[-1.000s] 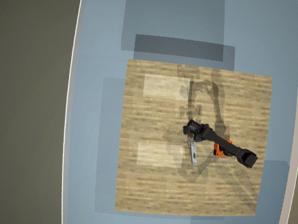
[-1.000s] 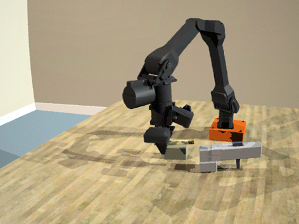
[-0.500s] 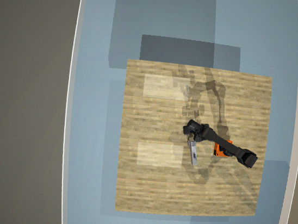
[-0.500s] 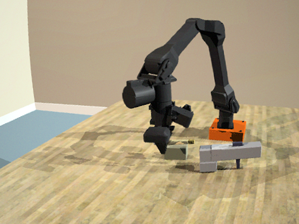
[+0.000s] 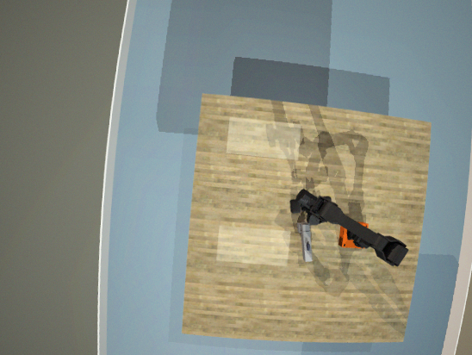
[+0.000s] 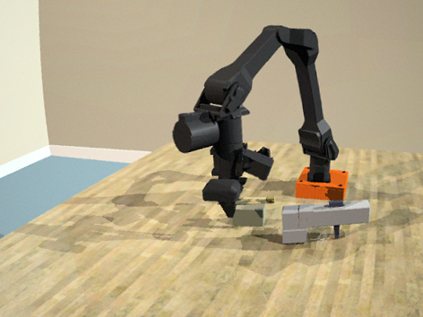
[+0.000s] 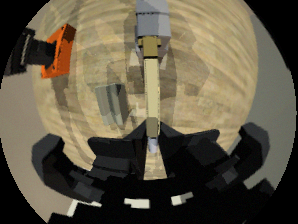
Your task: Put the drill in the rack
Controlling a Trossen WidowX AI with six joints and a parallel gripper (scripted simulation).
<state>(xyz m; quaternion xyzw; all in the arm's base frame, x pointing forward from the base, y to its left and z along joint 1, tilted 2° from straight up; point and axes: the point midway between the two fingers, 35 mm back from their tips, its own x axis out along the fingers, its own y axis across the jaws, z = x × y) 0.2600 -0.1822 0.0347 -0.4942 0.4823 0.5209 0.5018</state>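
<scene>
The drill lies 40 mm to the left of my gripper tip and 40 mm above it. The rest, counted from my gripper tip: housing: 190 mm to the left; grey slatted rack: 70 mm behind, 30 mm below, 20 mm to the left; thin dark blue key: 220 mm to the left, 10 mm above.
</scene>
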